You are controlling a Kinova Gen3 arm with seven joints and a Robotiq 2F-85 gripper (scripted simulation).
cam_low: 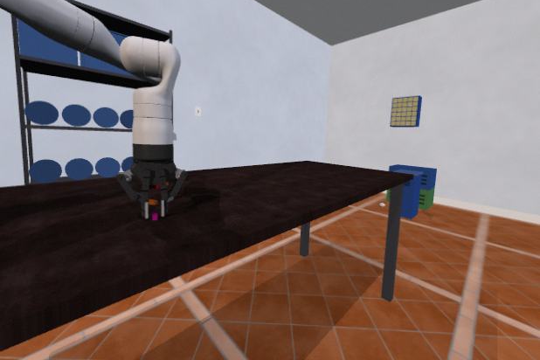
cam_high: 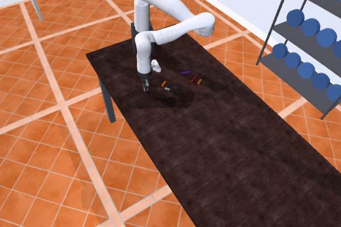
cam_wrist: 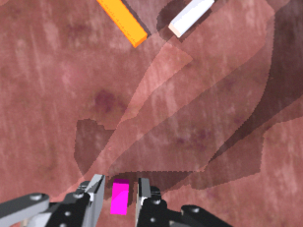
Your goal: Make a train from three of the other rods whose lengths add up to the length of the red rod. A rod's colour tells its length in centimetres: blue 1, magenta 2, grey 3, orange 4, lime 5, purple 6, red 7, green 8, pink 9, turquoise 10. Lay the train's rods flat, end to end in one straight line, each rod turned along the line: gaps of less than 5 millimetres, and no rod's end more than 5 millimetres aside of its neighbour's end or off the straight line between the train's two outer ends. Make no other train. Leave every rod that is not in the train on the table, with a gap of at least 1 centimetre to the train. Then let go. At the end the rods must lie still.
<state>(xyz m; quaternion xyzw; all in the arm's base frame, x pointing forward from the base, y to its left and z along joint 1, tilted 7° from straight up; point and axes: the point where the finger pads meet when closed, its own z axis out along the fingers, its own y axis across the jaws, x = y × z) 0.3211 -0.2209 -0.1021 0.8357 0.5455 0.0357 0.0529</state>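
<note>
My gripper is now 2 cm above the magenta rod. From my hand the other things lie so: purple rod: 28 cm to the left, 5 cm ahead, 2 cm below; then grey rod: 10 cm to the left, 8 cm ahead, 2 cm below; then blue rod: 14 cm to the left, 11 cm ahead, 2 cm below.
</note>
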